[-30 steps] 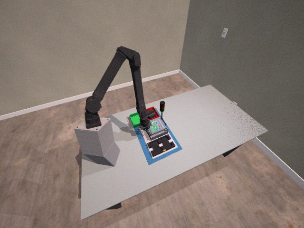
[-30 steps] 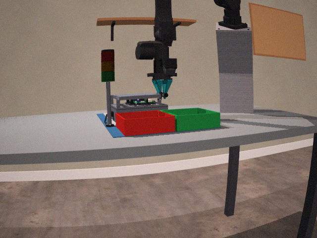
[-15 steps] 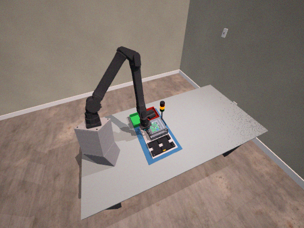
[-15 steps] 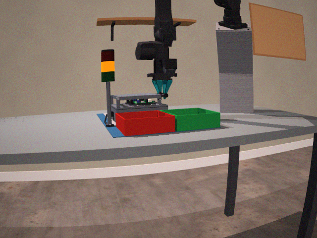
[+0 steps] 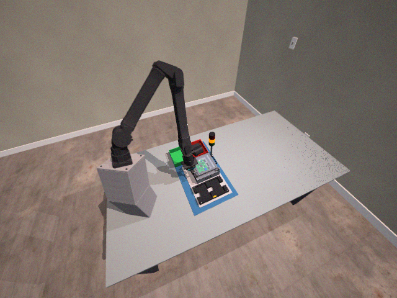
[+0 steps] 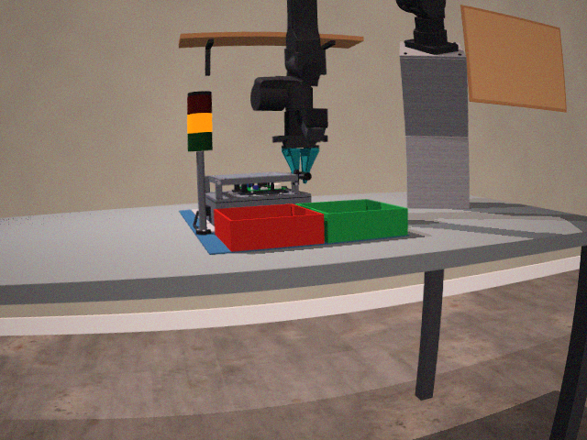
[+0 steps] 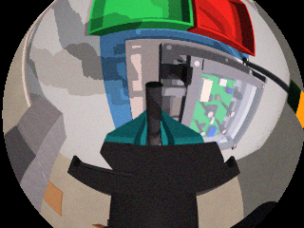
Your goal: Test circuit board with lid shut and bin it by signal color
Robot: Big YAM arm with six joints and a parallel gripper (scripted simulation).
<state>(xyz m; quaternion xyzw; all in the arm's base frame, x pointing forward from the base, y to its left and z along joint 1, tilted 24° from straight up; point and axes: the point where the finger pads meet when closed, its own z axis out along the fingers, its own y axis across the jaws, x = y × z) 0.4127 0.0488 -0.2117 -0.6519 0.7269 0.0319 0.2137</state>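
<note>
My hand is 3 cm short of the latch hook, 6 cm to the right of it and 1 cm below it. Round my hand: tester lid: 9 cm ahead, 1 cm to the right, 1 cm above; tester plate: 9 cm ahead, 1 cm below; green circuit board: 8 cm ahead, 1 cm below.
</note>
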